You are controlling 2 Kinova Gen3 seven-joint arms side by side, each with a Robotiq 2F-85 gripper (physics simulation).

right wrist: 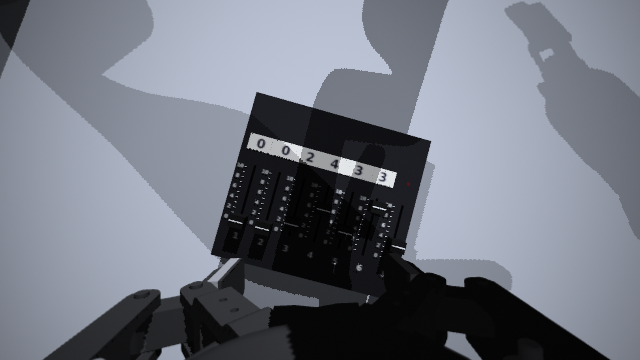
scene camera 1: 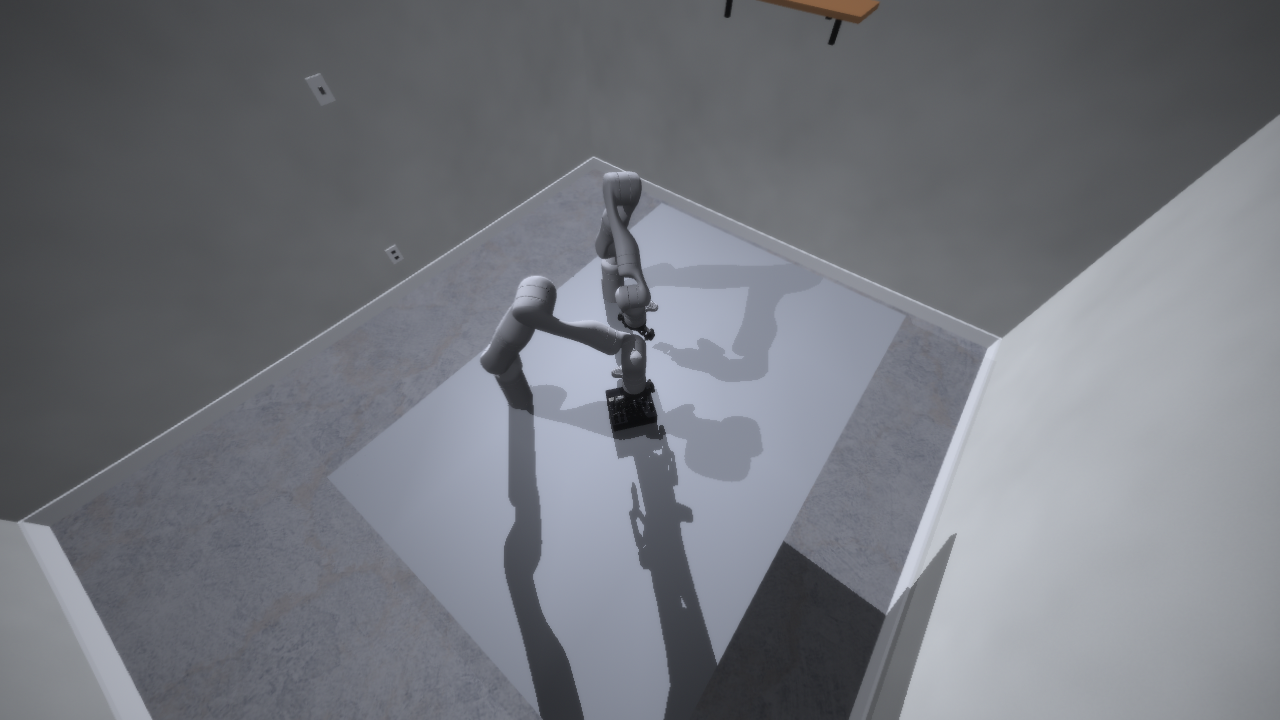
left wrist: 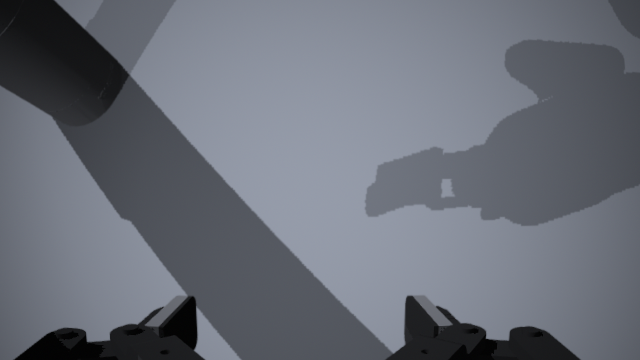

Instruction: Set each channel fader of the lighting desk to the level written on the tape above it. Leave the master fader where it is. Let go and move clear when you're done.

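Places are measured from the left arm's base along level axes (x back, y right, z up), in centimetres.
Pixels of known places: left gripper, between the fingertips: (scene camera 1: 636, 332) (left wrist: 300, 320); right gripper, between the fingertips: (right wrist: 314, 271) (scene camera 1: 634, 405); left arm's base, origin of its link: (scene camera 1: 614, 295) (left wrist: 86, 88); right arm's base, origin of its link: (scene camera 1: 520, 398).
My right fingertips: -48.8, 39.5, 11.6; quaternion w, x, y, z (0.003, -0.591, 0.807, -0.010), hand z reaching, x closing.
Ahead of a thing's pixels: the offset from my right fingertips to its top centre, as dx, dy, dz.
The black lighting desk @[+3.8, -2.3, -4.7] (scene camera 1: 633, 415) (right wrist: 300, 265) lies on the pale surface. In the right wrist view its tape @[+6.8, -3.2, -6.0] (right wrist: 322, 160) reads 0, 0, 2, 4, 3, 3. Fader 1 @[+4.3, +5.2, -4.7] (right wrist: 235, 221) and fader 2 @[+3.0, +3.3, -4.7] (right wrist: 261, 228) stand at about 0, fader 3 @[+2.5, +1.0, -4.7] (right wrist: 291, 224) near 2, fader 4 @[+2.8, -1.8, -4.7] (right wrist: 324, 210) near 6, fader 5 @[+0.5, -2.9, -4.7] (right wrist: 345, 232) near 3, fader 6 @[+1.5, -6.2, -4.7] (right wrist: 379, 208) near 9. The master fader @[-2.1, -6.7, -4.7] (right wrist: 398, 247) is low, near a fingertip in the picture. My right gripper (right wrist: 314, 271) is open above the desk's lower edge, touching no fader that I can see. My left gripper (scene camera 1: 639, 333) (left wrist: 300, 320) is open and empty, away from the desk.
The right arm (scene camera 1: 581, 333) reaches over the desk, close to the left arm (scene camera 1: 626, 250) in the scene view. A dark arm part (left wrist: 60, 65) shows at upper left in the left wrist view. Arm shadows cross the surface and partly darken the middle faders.
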